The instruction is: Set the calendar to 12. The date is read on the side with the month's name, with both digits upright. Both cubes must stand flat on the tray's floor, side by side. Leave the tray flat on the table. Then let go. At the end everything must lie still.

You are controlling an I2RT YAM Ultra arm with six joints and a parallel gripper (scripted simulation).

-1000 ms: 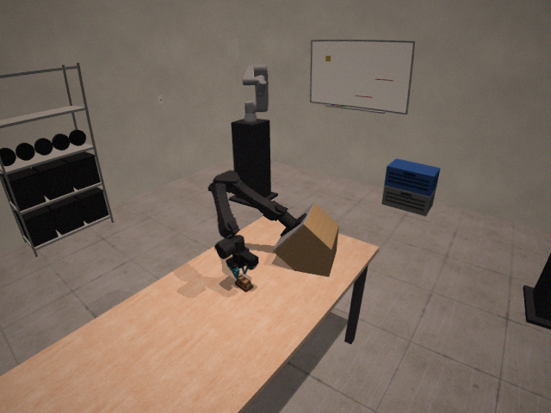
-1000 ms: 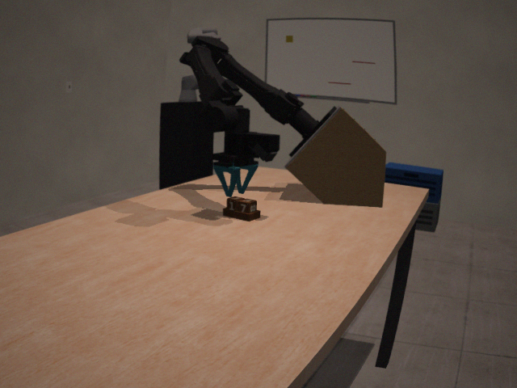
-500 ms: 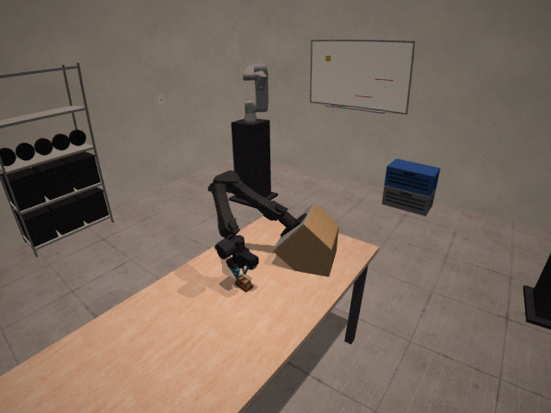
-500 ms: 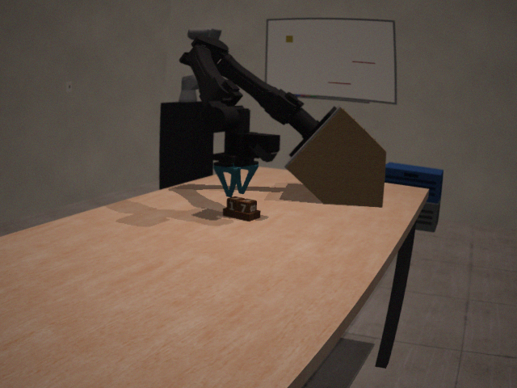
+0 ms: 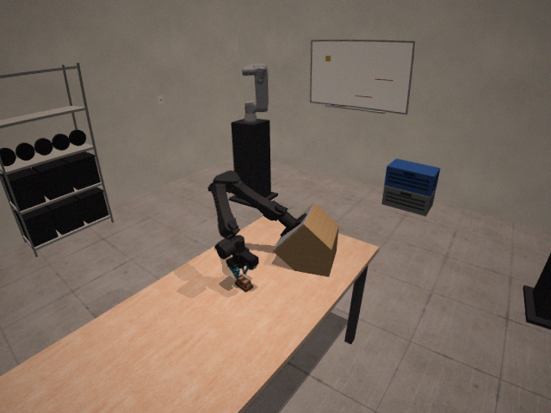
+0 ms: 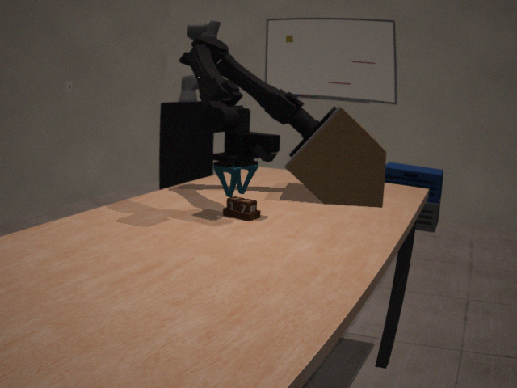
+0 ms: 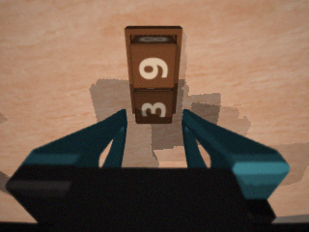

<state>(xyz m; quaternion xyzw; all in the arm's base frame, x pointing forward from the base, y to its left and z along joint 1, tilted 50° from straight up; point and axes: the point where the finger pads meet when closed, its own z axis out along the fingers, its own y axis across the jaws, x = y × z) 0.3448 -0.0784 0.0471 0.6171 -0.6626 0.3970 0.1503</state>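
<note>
Right now my hand is 50 mm above the dark brown calendar tray and 20 mm to the right of it. Also, from my hand: cube 40 mm to the left, 30 mm below, 10 mm ahead.
</note>
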